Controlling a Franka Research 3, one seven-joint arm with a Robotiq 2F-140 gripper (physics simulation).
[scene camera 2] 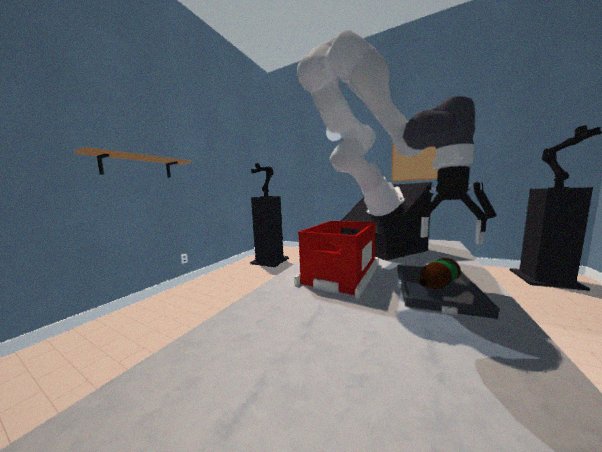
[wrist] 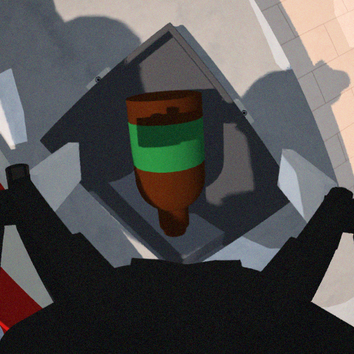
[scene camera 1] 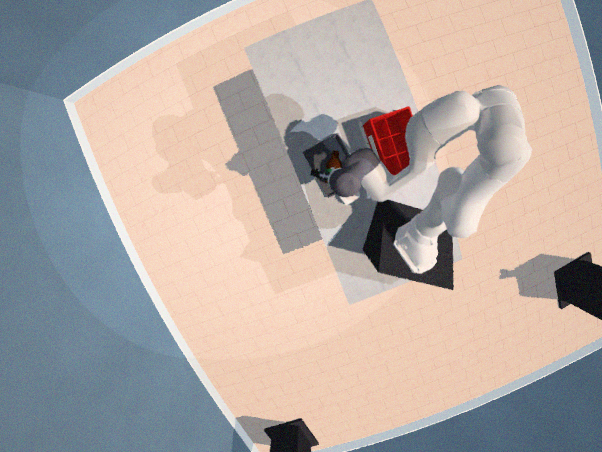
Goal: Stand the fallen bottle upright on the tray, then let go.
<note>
I see my gripper (scene camera 2: 448, 240) and a brown bottle (scene camera 2: 440, 273).
My gripper is seen too in the wrist view (wrist: 180, 163).
</note>
